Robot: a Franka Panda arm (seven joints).
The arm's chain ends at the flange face. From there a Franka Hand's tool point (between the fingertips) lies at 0.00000 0.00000 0.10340 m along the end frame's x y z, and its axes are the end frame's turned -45 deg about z.
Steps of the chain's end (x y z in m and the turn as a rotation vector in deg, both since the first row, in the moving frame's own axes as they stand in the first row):
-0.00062 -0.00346 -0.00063 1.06 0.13 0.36
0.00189 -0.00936 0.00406 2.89 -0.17 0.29
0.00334 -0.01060 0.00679 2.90 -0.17 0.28
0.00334 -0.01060 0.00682 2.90 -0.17 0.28
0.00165 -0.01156 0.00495 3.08 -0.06 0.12
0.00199 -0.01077 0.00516 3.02 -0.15 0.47
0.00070 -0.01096 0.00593 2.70 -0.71 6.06
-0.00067 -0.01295 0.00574 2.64 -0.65 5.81
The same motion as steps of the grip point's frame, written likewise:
0.00353 -0.00407 -0.00065 0.66 0.84 0.36
0.01143 -0.00918 0.00393 2.16 1.92 0.29
0.01335 -0.00904 0.00666 2.17 1.93 0.28
0.01335 -0.00904 0.00669 2.17 1.93 0.28
0.01320 -0.01101 0.00480 2.22 2.14 0.12
0.01270 -0.01024 0.00502 2.24 2.03 0.47
0.01101 -0.01146 0.00581 2.41 1.41 6.06
0.01143 -0.01369 0.00562 2.33 1.41 5.81

